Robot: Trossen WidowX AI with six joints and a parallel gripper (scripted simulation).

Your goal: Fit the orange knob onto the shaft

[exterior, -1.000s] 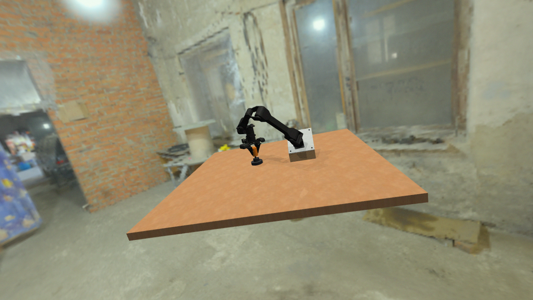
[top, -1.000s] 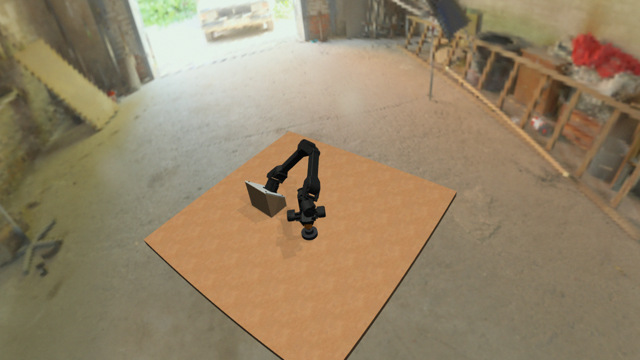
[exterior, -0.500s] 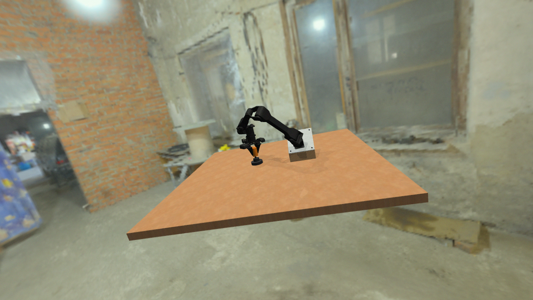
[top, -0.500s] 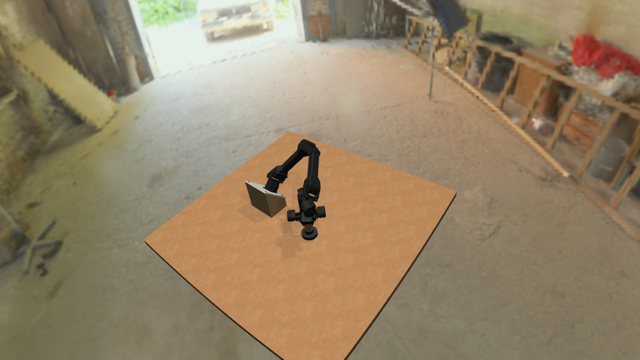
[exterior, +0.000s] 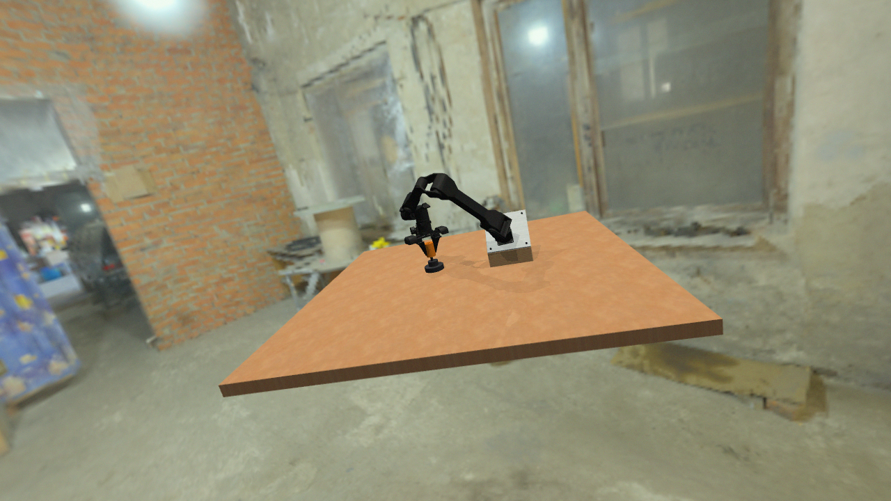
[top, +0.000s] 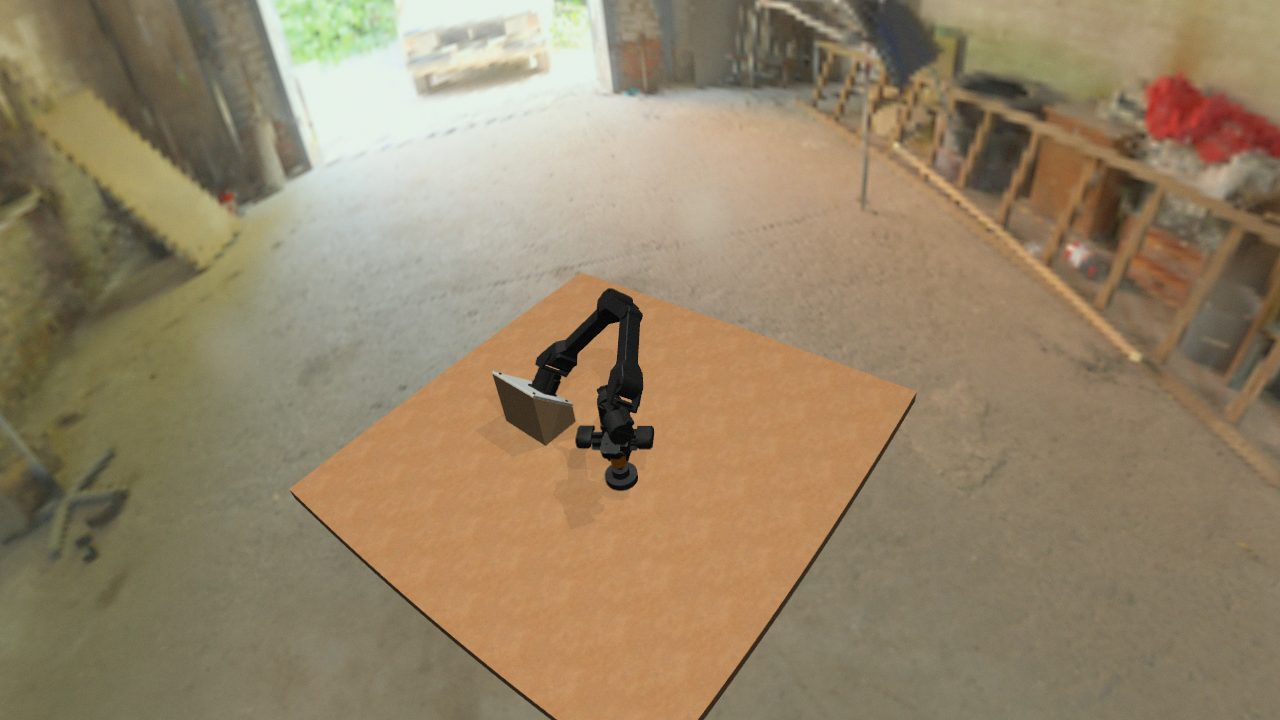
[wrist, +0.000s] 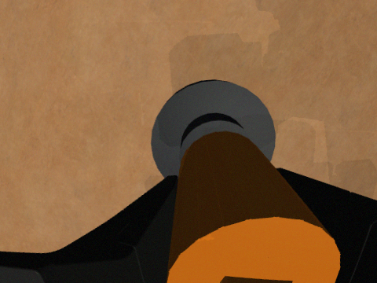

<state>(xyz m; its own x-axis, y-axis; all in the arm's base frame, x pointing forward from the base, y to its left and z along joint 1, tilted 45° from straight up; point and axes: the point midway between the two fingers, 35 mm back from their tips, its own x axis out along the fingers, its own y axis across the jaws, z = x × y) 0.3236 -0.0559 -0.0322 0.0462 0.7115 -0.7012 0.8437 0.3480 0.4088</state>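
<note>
Right now the orange knob is 2 cm above my gripper tip. The rest, counted from my gripper tip: pedestal (4 cm below).
</note>
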